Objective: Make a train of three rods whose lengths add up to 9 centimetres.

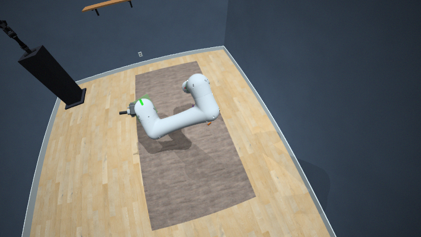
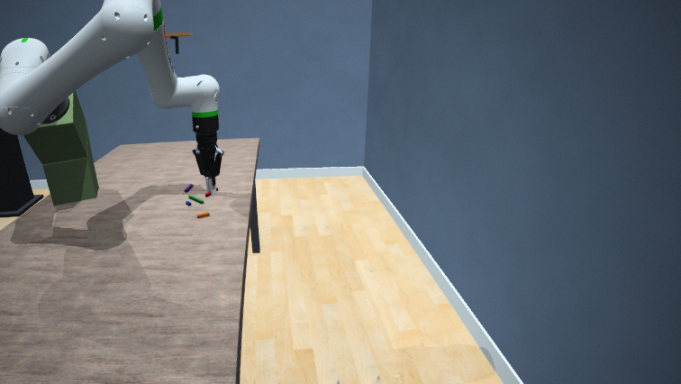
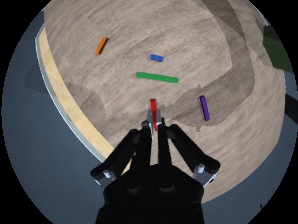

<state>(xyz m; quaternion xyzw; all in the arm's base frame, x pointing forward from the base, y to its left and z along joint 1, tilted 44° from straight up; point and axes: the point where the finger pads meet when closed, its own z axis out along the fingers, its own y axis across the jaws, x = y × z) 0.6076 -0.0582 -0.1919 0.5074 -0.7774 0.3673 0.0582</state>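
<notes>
My hand is 60 mm to the left of the green rod, 50 mm past it and 30 mm above it. From my hand the other things lie so: red rod 30 mm below; then purple rod 100 mm behind, 60 mm to the left, 30 mm below; then orange rod 190 mm to the right, 30 mm below, 10 mm behind.
</notes>
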